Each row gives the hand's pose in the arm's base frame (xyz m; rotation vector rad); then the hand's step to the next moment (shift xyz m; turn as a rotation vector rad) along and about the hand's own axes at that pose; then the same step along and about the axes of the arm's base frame.
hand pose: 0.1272 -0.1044 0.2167 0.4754 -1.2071 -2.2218
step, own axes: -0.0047 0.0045 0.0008 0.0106 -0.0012 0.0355
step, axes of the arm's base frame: 0.0046 0.0015 0.0044 -0.0280 0.0169 0.0174
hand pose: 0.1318 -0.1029 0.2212 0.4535 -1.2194 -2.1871
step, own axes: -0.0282 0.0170 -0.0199 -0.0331 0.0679 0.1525
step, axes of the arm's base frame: 0.0382 -0.0019 0.0044 -0.0361 0.0930 0.1379
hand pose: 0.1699 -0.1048 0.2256 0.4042 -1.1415 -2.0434
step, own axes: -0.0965 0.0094 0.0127 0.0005 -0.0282 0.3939
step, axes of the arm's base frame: 0.0616 0.0756 0.0070 -0.2437 0.2424 0.1944
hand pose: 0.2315 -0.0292 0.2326 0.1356 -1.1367 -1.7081
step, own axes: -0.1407 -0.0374 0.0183 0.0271 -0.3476 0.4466
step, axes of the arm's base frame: 0.0289 0.1228 -0.0749 -0.5035 0.2598 0.0003
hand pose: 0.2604 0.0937 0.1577 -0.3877 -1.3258 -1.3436
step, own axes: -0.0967 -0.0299 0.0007 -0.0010 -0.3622 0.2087
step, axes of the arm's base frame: 0.0030 0.0371 -0.0941 -0.3991 0.0699 -0.1028
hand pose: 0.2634 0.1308 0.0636 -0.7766 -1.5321 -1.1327
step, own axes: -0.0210 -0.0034 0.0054 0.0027 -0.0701 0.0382
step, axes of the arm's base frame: 0.0005 0.0054 -0.0213 -0.0772 0.0113 -0.0171
